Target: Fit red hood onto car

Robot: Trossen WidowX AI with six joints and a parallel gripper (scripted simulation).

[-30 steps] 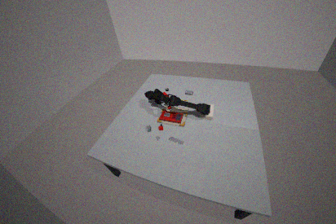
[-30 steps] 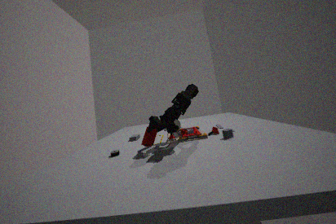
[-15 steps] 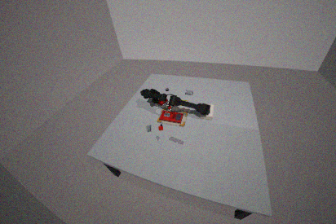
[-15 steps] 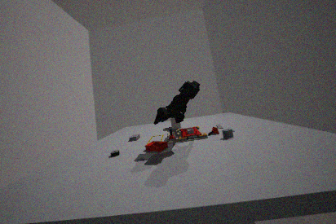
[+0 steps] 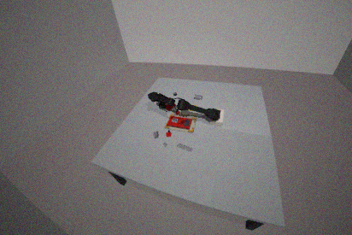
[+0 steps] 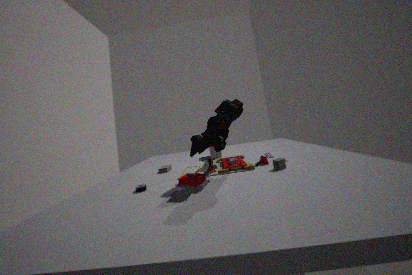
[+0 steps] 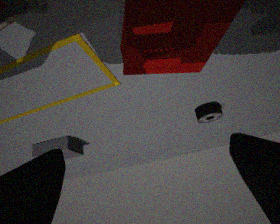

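Now: the red hood 3 cm ahead of my gripper tip, 2 cm to the right of it and 9 cm below it. Round my gripper tip: jig (12 cm behind, 16 cm to the left, 9 cm below).
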